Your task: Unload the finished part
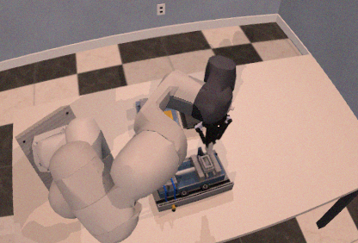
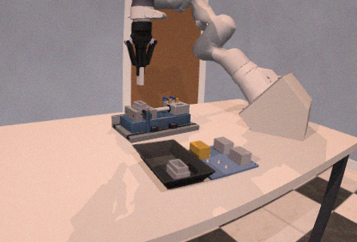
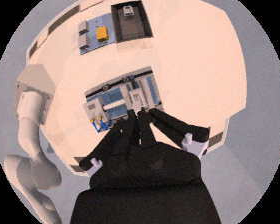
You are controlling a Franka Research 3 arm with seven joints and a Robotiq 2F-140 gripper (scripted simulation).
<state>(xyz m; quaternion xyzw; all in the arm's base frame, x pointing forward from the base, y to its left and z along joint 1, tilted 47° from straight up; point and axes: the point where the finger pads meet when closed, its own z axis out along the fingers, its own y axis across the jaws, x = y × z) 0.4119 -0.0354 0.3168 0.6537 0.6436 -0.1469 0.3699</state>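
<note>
My hand is 18 cm above the blue vise, 7 cm past it and 1 cm to the right of it. Round my hand: blue fixture plate: 36 cm to the left, 21 cm below, 4 cm behind; yellow block: 30 cm to the left, 19 cm below, 1 cm behind.
</note>
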